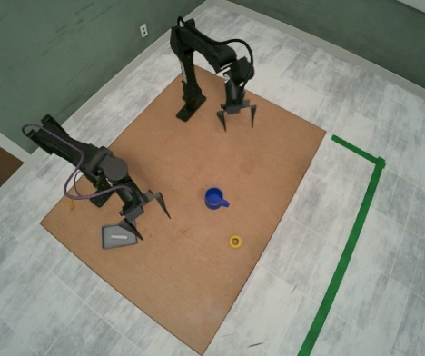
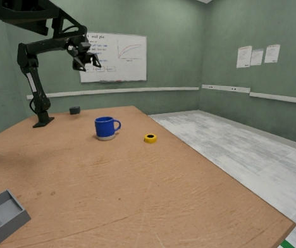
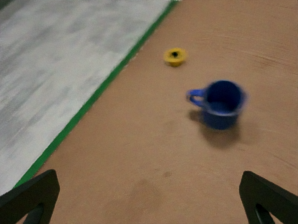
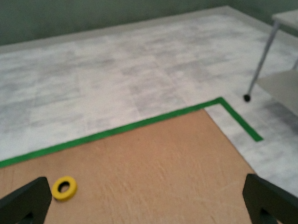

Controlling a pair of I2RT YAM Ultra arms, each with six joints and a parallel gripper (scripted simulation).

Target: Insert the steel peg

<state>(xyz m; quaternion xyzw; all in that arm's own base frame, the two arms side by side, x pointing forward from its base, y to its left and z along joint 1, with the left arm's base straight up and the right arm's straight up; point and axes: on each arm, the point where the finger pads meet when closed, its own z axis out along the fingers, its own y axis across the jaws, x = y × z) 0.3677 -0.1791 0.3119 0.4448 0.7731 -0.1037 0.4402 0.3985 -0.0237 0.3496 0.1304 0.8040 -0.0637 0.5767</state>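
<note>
The steel peg lies 19 cm behind my right hand, 13 cm to the right of it and 34 cm below it. Also, from my right hand: blue mug (3 cm ahead, 25 cm to the left, 31 cm below); then yellow ring (21 cm ahead, 17 cm to the left, 34 cm below); then grey tray (20 cm behind, 12 cm to the right, 34 cm below).
</note>
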